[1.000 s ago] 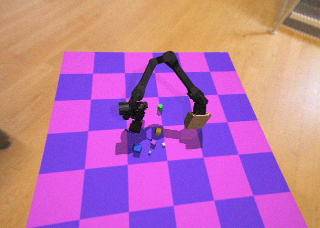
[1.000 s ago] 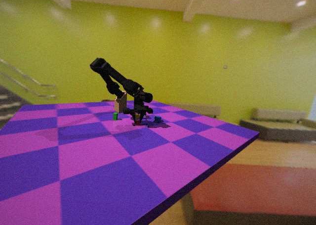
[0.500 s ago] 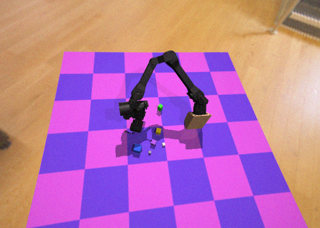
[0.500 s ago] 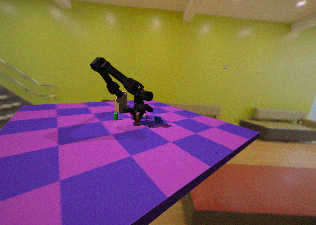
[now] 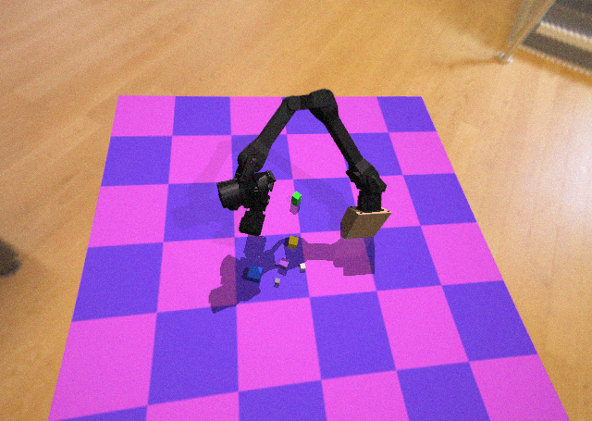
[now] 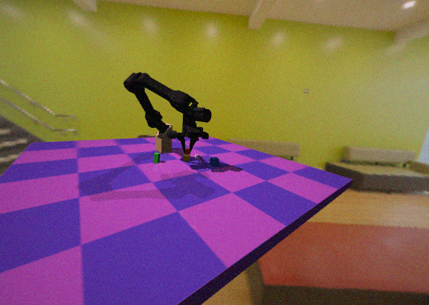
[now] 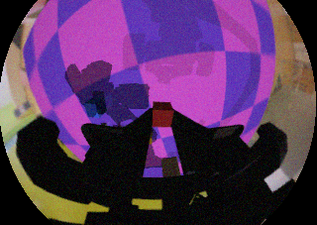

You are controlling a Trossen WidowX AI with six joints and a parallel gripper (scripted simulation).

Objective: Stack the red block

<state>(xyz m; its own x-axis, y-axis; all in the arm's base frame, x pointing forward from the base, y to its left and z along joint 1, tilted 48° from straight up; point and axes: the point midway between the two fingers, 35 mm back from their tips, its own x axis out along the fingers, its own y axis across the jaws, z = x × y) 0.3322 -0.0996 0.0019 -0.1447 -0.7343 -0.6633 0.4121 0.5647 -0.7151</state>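
Now: the yellow block 10 cm behind my gripper tip, 8 cm to the left of it and 7 cm below it. The rest, counted from my gripper tip: purple block: 6 cm behind, 14 cm to the left, 7 cm below; blue block: 4 cm ahead, 16 cm to the left, 6 cm below; red block: 1 cm above.
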